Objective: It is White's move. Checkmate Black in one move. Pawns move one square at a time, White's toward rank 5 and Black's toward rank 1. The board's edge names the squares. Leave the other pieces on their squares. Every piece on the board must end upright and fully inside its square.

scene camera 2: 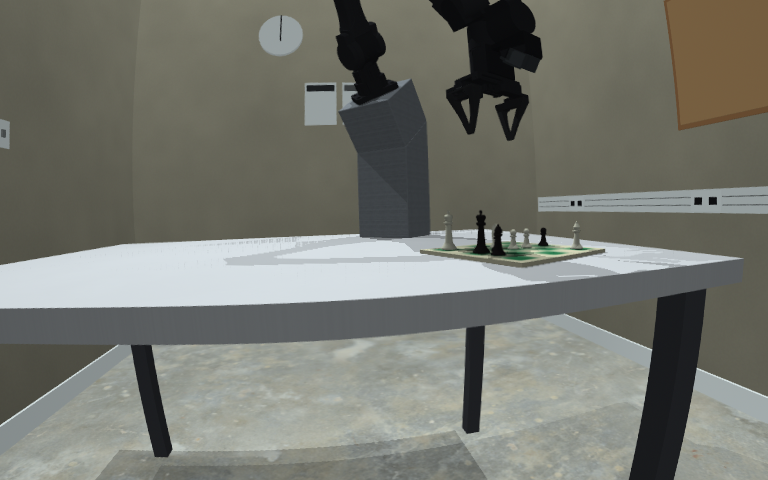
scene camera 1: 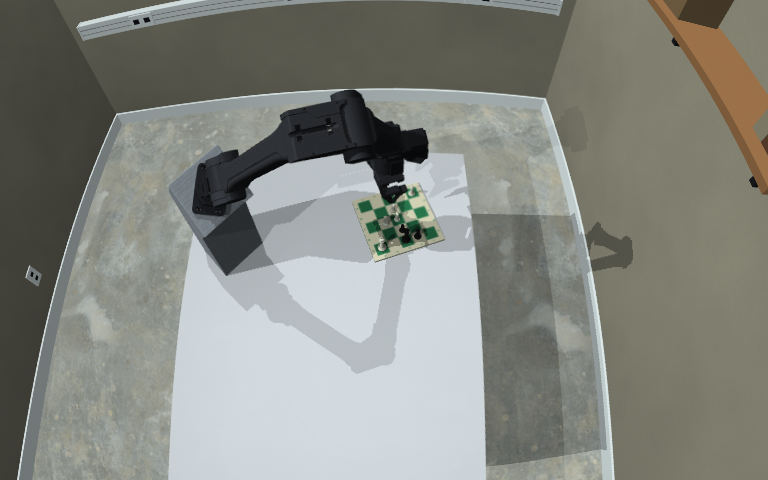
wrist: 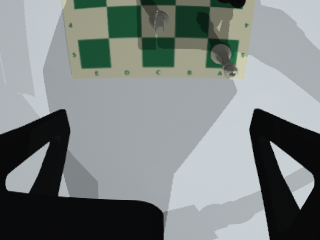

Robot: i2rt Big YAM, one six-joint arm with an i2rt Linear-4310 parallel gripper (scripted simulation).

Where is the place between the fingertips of my gripper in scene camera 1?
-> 385, 188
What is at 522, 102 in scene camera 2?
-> My gripper.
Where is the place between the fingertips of my gripper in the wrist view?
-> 159, 119
